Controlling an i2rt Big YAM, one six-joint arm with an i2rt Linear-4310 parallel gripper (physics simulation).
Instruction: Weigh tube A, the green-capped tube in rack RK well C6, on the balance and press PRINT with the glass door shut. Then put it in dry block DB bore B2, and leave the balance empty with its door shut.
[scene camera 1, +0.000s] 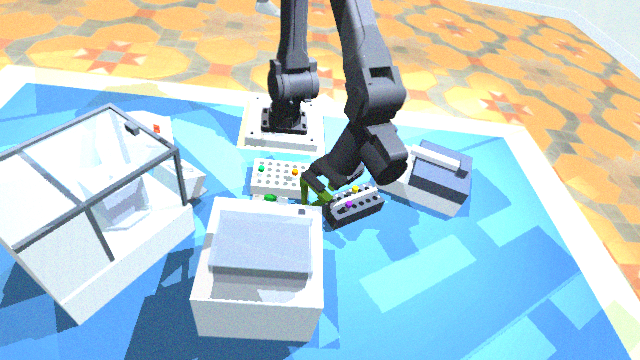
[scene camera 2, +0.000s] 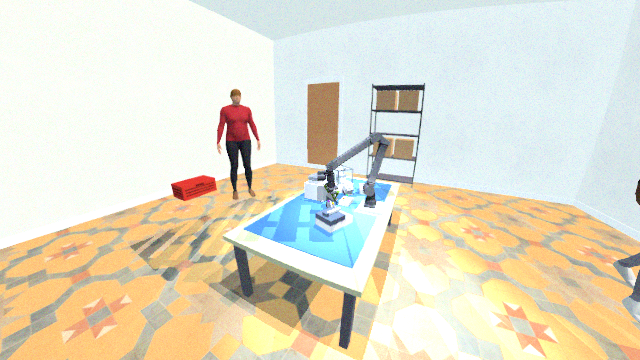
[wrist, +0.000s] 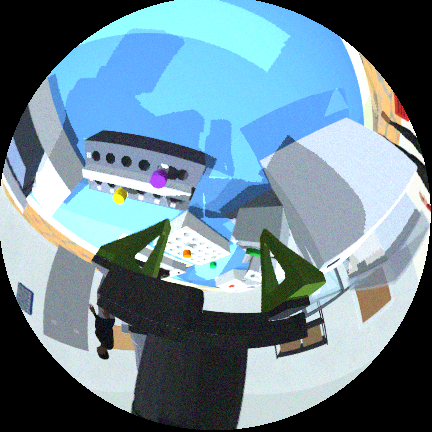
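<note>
The white rack stands in front of the arm's base. A green-capped tube stands near one corner of it; the well label cannot be read. My gripper is open and empty, above the table between the white rack and a dark two-row block. That block has a white bar along its middle; no label shows whether it is DB. The balance stands at the left in scene camera 1, with a dark-framed glass enclosure; its door's state is unclear. A small red mark shows behind it.
An orange cap is in the white rack. Purple and yellow caps are at the dark block. A white box with a translucent lid stands near the gripper. A grey-lidded device stands right.
</note>
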